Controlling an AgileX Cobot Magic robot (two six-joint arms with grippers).
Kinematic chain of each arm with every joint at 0, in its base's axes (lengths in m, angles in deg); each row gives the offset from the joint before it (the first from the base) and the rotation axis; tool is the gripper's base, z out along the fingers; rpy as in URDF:
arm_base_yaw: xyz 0 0 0.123 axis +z
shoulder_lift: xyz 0 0 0 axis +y
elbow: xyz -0.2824 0 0.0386 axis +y
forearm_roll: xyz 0.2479 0 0.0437 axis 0.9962 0 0.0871
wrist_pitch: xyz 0 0 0 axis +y
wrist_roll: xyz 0.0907 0 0.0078 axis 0.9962 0 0.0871
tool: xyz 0 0 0 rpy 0 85 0
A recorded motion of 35 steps. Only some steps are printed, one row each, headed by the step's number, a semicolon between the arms.
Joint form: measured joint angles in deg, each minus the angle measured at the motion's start. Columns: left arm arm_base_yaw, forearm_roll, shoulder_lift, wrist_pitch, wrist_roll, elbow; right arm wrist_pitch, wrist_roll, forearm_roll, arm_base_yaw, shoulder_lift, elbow.
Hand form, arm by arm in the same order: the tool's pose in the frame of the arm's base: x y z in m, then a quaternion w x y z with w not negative. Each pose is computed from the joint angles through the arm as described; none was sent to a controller.
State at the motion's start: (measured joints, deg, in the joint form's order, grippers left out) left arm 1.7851 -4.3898 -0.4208 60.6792 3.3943 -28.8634; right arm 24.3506 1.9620 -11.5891 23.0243 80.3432 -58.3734
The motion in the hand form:
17: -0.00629 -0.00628 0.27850 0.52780 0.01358 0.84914 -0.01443; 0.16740 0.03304 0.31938 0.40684 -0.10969 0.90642 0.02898
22: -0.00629 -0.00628 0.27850 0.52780 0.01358 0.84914 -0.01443; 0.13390 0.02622 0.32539 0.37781 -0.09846 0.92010 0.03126
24: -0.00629 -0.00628 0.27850 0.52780 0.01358 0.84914 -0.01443; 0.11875 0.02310 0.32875 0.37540 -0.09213 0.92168 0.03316
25: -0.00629 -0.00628 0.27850 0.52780 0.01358 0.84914 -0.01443; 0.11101 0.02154 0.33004 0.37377 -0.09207 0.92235 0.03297
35: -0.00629 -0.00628 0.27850 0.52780 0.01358 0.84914 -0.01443; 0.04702 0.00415 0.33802 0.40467 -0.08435 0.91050 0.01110
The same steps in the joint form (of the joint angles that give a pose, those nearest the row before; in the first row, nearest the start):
17: 0.00 0.00 0.00 0.00 0.00 0.00; 15.67 -4.30 11.22 -11.73 -29.51 14.37
22: 0.00 0.00 0.00 0.00 0.00 0.00; 25.86 -2.75 11.17 -11.73 -36.11 14.37
24: 0.00 0.00 0.00 0.00 0.00 0.00; 29.36 -1.97 11.13 -11.74 -39.33 14.37
25: 0.00 0.00 0.00 0.00 0.00 0.00; 31.18 -1.97 11.13 -11.74 -40.95 14.37
35: 0.00 0.00 0.00 0.00 0.00 0.00; 42.16 -1.47 8.17 -11.93 -55.49 14.37

